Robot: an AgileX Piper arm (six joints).
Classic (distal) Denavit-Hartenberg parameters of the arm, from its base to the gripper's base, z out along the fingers. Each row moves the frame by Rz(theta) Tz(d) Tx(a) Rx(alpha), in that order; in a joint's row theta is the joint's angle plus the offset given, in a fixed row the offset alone. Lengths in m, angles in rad.
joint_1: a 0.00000  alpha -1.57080  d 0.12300  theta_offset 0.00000
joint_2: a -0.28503  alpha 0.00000  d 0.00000  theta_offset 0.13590
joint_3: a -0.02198  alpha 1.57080  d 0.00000  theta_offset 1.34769
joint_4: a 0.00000  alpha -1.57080  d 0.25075  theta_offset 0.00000
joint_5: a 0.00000  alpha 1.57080  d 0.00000  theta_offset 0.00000
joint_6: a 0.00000  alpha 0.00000  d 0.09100  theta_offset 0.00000
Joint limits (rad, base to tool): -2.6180..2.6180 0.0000..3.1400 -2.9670..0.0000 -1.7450..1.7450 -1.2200..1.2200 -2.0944..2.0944
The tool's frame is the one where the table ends.
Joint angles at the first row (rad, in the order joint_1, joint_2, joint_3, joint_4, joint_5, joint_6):
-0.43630, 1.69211, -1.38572, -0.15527, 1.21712, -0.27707
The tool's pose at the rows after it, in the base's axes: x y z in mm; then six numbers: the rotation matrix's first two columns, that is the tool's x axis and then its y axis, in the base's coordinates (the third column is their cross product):
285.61, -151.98, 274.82, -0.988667, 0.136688, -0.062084, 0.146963, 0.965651, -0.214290
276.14, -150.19, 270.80, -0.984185, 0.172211, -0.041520, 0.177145, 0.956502, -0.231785
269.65, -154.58, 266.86, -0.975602, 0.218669, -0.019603, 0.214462, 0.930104, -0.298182
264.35, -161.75, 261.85, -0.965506, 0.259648, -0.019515, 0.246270, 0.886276, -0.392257
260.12, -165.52, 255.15, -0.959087, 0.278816, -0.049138, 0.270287, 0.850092, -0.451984
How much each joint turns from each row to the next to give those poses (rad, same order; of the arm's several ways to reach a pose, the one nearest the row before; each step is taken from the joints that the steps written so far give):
0.00000, -0.03385, 0.05132, -0.04576, 0.00000, 0.04366
0.00001, -0.02308, 0.04590, -0.02847, 0.00106, 0.04472
-0.00002, -0.00494, 0.02845, -0.08164, 0.00002, 0.07386
0.00000, -0.00108, 0.03450, -0.11367, -0.02356, 0.09141
0.00000, -0.00792, 0.04794, -0.08094, -0.05306, 0.07911

